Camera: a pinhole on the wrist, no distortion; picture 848 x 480 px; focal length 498.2 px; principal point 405.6 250.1 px. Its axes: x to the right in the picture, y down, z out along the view. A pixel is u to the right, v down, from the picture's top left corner.
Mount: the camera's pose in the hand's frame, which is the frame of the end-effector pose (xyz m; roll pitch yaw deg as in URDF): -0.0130 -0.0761 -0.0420 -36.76 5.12 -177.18
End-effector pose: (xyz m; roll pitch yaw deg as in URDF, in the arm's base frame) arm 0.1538 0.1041 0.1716 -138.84 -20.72 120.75
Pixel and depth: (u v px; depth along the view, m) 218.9 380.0 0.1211
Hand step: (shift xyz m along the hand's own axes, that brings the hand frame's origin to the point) 0.0300 -0.1719 0.0399
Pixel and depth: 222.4 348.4 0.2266
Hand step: 0.0645 -0.2439 0.1196
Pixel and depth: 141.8 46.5 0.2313
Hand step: 0.0904 -0.1338 0.2098
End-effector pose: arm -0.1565 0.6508 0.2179 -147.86 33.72 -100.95
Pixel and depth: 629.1 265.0 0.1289
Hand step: -0.0756 -0.1595 0.0534
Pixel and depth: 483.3 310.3 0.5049
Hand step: -0.1069 -0.4322 0.3175
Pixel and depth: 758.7 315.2 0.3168
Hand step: -0.2458 -0.3106 0.1661
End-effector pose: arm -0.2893 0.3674 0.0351 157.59 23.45 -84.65
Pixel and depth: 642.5 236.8 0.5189
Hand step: -0.2815 -0.3891 0.3583
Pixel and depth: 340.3 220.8 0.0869
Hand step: -0.0058 -0.1237 0.0314
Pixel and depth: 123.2 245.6 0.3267
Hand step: 0.1572 -0.2611 0.2370
